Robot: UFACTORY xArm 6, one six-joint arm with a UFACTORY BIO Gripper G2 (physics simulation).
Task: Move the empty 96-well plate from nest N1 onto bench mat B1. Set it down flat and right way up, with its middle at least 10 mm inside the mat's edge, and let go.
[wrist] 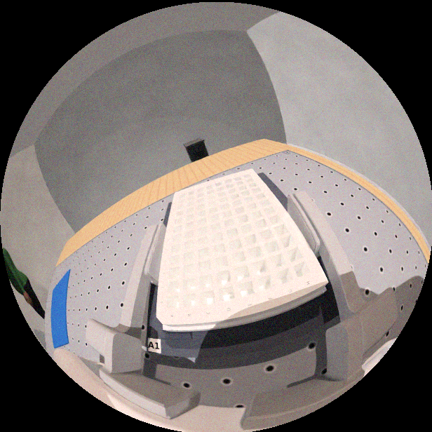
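Observation:
The white 96-well plate (225, 250) is right way up, its open wells facing up, in the middle of the wrist view. It sits in the dark nest (274, 190), whose rim shows past the plate's far right side and whose near part is in dark shadow. My gripper (230, 240) is shut on the plate, with one pad against each long side. The undersides of the plate and the pads are hidden. A blue flat patch (60, 312) shows at the far left; no label on it can be read, so I cannot tell whether it is mat B1.
A label reading A1 (154, 345) is at the nest's near left corner. The grey perforated deck (350, 240) surrounds the nest, with a wooden border (150, 190) along its far edge. A small dark box (196, 150) stands beyond the border. A green and dark shape (16, 272) shows at far left.

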